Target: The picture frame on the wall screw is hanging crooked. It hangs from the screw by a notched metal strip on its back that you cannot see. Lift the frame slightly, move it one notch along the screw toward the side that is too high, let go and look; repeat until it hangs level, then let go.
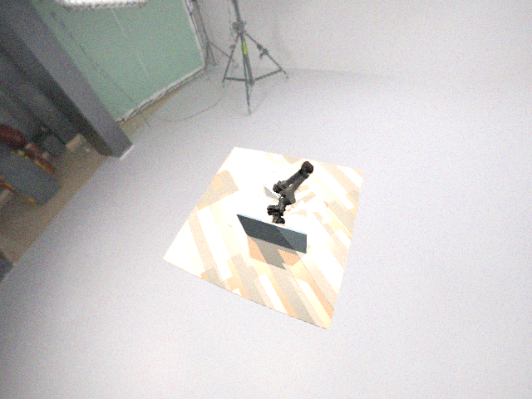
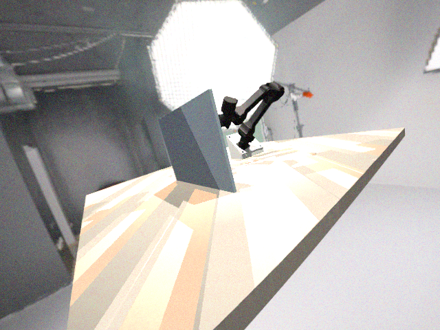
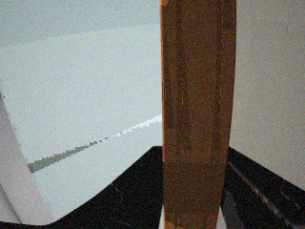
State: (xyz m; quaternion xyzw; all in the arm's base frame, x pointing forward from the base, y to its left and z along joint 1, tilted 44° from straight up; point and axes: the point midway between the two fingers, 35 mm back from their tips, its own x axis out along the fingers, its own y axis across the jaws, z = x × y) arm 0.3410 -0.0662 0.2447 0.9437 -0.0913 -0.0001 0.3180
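The picture frame lies 5 cm below my gripper tip and 1 cm to the left of it. The rest, counted from my gripper tip: wall panel 7 cm below, 2 cm ahead.
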